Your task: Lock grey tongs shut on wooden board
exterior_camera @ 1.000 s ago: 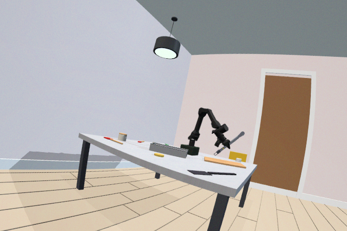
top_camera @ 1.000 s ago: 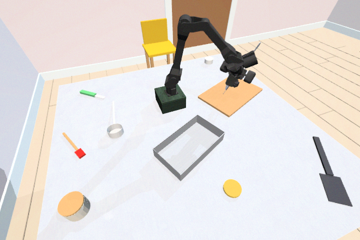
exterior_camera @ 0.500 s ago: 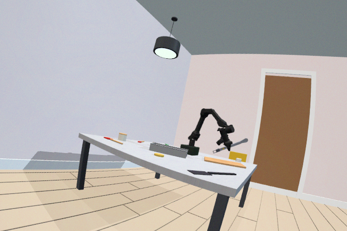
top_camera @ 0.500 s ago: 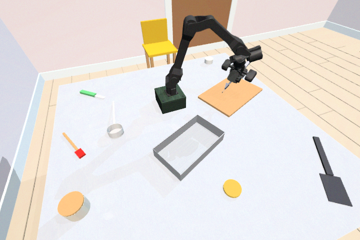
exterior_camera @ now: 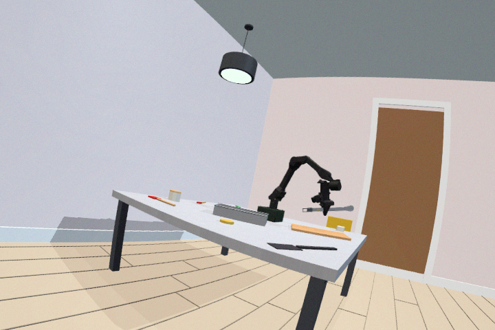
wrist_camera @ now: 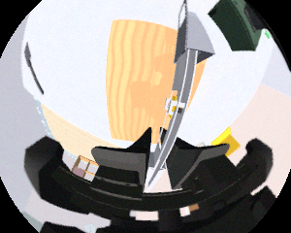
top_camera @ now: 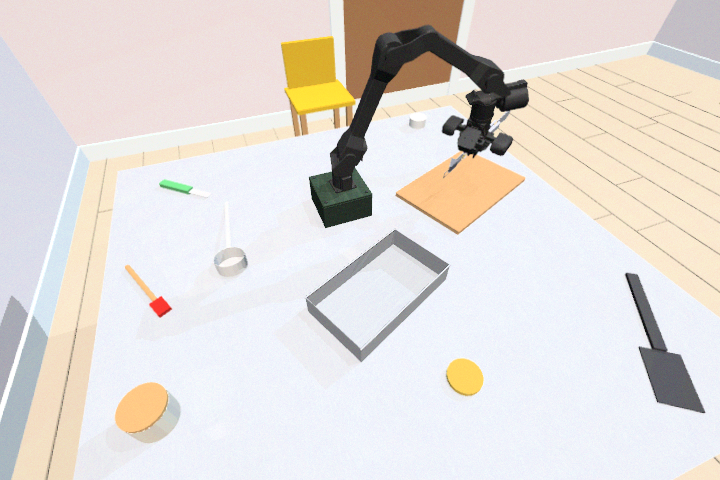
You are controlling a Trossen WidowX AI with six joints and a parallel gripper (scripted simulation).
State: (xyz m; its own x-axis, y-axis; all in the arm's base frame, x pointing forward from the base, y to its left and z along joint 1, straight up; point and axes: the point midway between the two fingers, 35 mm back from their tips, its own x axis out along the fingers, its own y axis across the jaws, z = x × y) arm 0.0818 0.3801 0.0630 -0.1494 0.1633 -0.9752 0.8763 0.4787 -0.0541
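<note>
My gripper tip is 1 cm to the left of the wooden board and 11 cm above it. Also, from my gripper tip: roasting tin: 26 cm ahead, 43 cm to the right, 8 cm below; white cup: 41 cm behind, 7 cm to the left, 10 cm below; black spatula: 61 cm ahead, 5 cm to the left, 11 cm below.
</note>
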